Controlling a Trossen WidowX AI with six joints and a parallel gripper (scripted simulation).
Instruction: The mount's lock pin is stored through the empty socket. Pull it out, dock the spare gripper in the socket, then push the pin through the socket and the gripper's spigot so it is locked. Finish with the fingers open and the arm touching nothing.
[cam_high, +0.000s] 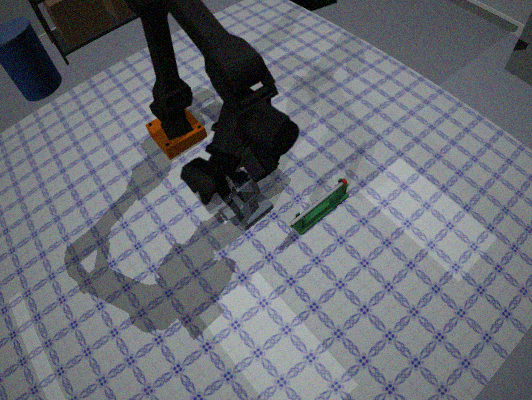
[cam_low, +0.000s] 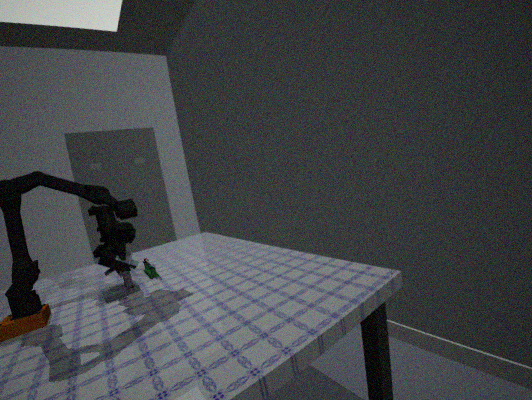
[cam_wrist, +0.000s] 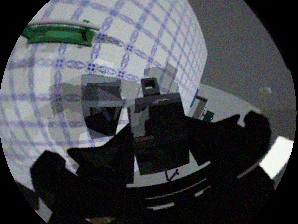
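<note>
My gripper tip is now 8 cm short of the green cradle, 19 cm to the right of it and 9 cm above it. The rest, counted from my gripper tip: socket: 2 cm behind, 7 cm to the left, 6 cm below; dark spare gripper: 1 cm to the left, 1 cm above.
</note>
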